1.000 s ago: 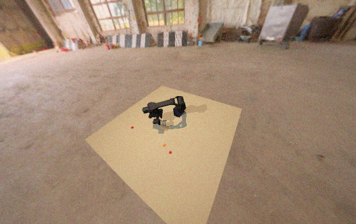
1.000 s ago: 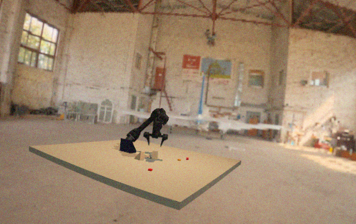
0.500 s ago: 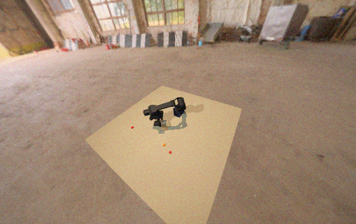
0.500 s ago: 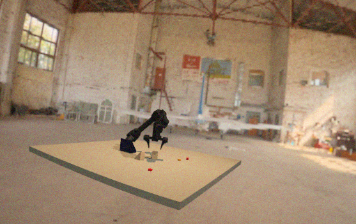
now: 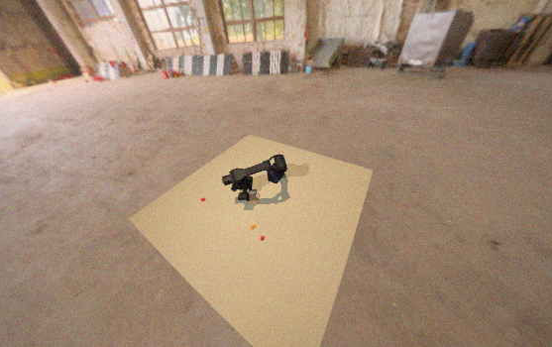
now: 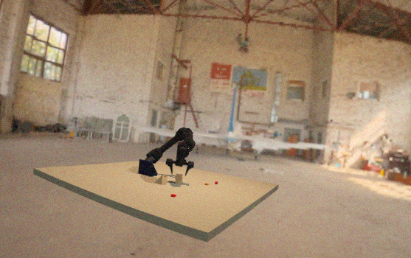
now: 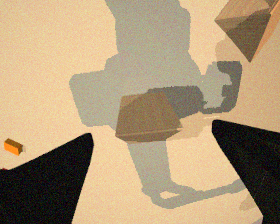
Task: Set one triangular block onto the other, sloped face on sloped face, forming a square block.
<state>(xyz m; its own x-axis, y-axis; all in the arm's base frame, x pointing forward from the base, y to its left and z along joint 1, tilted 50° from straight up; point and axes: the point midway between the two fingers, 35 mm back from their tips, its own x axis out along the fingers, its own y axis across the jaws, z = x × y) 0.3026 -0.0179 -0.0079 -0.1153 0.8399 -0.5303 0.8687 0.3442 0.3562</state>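
The tan triangular block is 10 mm to the left of my gripper tip and 40 mm below it. Also, from my gripper tip: small red cube: 180 mm ahead, 230 mm to the left, 50 mm below; small orange piece: 150 mm ahead, 140 mm to the left, 50 mm below.
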